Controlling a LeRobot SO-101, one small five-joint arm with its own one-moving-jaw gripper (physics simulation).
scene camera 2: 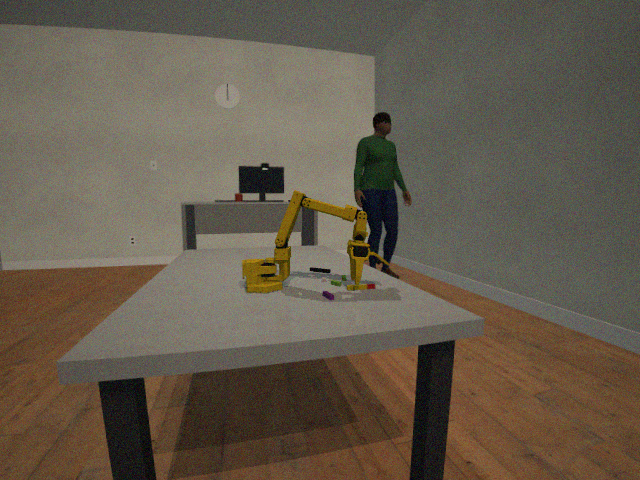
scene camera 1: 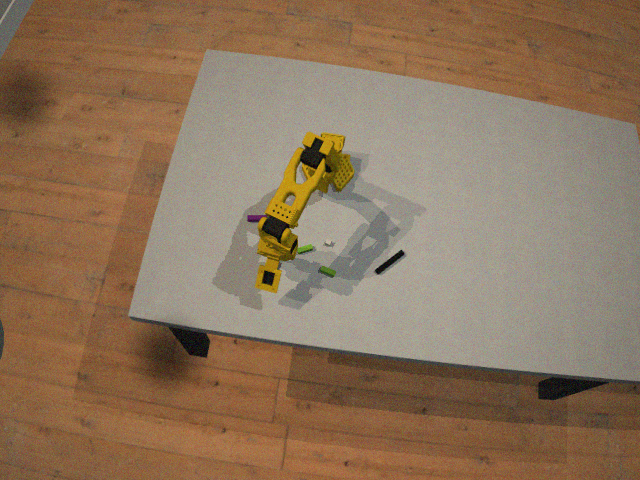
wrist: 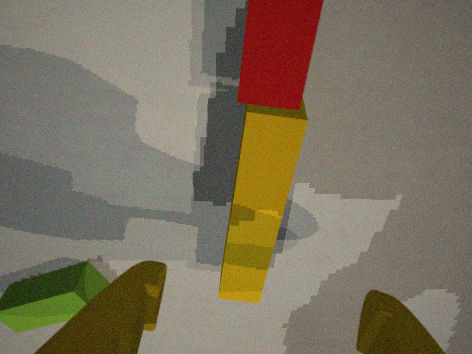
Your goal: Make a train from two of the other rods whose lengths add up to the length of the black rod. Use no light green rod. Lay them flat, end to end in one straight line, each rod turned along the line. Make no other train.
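Where they show: hand, its tool point: (scene camera 2: 353,278) (scene camera 1: 283,258) (wrist: 162,287); arm's base, origin of its link: (scene camera 2: 270,286) (scene camera 1: 326,179).
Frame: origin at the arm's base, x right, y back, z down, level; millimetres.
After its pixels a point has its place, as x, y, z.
A yellow rod (scene camera 2: 353,287) {82, -195, -6} (wrist: 260,195) {79, -214, -10} and a red rod (scene camera 2: 371,286) {84, -242, -6} (wrist: 280,55) {80, -240, -10} lie flat, nearly in line. In the wrist view their facing ends meet or nearly meet, with the red rod set slightly to the left; whether they touch is unclear. My gripper (scene camera 2: 357,284) (wrist: 262,296) is open and empty. Its jaws stand apart on both sides of the yellow rod's near end. The arm hides both rods in scene camera 1. A black rod (scene camera 1: 389,261) {-146, -170, -10} (scene camera 2: 320,270) {-141, -169, -6} lies apart at an angle. A purple rod (scene camera 1: 255,218) {131, -119, -10} (scene camera 2: 328,295) {138, -114, -8} is partly under the arm's outline.
Two green rods lie between the gripper and the black rod: one green rod (scene camera 1: 306,249) {20, -170, -9} is nearer the arm, the other green rod (scene camera 1: 327,271) {-27, -210, -10} nearer the front edge. A green rod (wrist: 42,310) {24, -170, -10} shows beside the left jaw. A small white piece (scene camera 1: 329,243) {-23, -151, -10} lies near them.
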